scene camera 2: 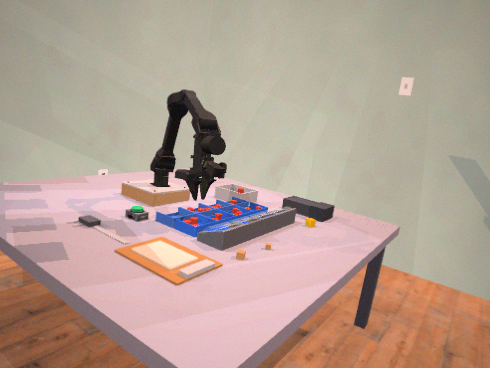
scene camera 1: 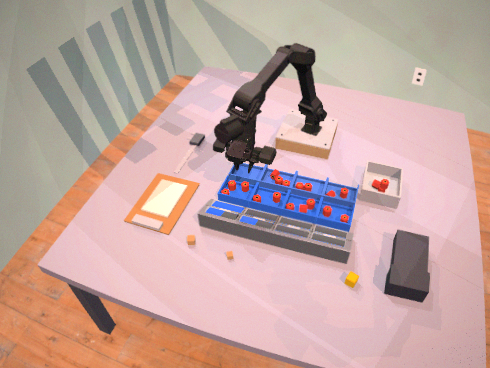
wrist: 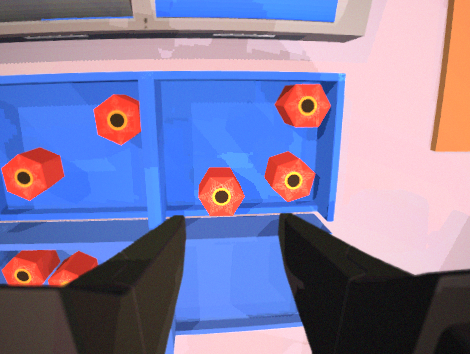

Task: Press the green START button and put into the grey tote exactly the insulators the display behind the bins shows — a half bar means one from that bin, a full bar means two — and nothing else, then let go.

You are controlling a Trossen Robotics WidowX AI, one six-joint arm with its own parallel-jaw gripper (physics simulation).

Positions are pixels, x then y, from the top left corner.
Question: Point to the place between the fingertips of the gripper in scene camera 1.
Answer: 243, 171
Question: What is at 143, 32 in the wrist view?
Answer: A grey display bar.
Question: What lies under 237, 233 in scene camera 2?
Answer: A grey display bar.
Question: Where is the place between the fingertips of the gripper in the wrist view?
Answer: At 232, 225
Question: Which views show the gripper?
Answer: Scene camera 2, scene camera 1 and the wrist view: all of them.
